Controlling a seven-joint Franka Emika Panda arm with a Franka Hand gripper.
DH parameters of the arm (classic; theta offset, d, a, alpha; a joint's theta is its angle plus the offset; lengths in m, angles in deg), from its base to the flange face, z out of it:
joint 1: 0 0.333 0 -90
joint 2: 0 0 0 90
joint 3: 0 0.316 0.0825 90
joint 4: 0 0 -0.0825 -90
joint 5: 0 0.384 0 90
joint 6: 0 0 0.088 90
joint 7: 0 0.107 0 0
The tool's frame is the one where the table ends.
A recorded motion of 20 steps. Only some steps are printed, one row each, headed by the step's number.
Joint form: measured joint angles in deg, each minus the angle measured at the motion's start. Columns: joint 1, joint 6, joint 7, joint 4, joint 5, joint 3, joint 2.
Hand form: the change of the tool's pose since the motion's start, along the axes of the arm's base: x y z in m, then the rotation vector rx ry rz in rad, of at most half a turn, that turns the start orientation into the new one. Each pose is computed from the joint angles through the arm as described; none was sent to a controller.
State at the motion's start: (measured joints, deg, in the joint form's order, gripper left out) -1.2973 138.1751 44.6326 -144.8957 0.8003 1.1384 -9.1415
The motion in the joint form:
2: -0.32 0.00 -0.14 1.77 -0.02 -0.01 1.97
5: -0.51 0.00 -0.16 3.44 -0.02 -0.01 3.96
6: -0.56 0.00 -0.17 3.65 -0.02 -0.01 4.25
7: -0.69 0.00 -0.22 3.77 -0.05 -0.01 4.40
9: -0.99 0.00 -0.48 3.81 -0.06 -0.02 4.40
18: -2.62 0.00 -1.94 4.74 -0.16 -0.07 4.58
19: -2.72 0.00 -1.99 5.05 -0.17 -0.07 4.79
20: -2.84 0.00 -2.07 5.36 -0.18 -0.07 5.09
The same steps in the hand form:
2: 0.0100 -0.0027 -0.0027 0.0004 0.0035 -0.0030
5: 0.0194 -0.0043 -0.0067 0.0011 0.0090 -0.0059
6: 0.0206 -0.0047 -0.0076 0.0012 0.0104 -0.0066
7: 0.0212 -0.0058 -0.0079 0.0009 0.0109 -0.0076
9: 0.0214 -0.0083 -0.0077 0.0006 0.0102 -0.0083
18: 0.0262 -0.0224 -0.0024 -0.0018 -0.0030 -0.0109
19: 0.0279 -0.0233 -0.0018 -0.0020 -0.0047 -0.0117
20: 0.0295 -0.0244 -0.0021 -0.0021 -0.0049 -0.0122

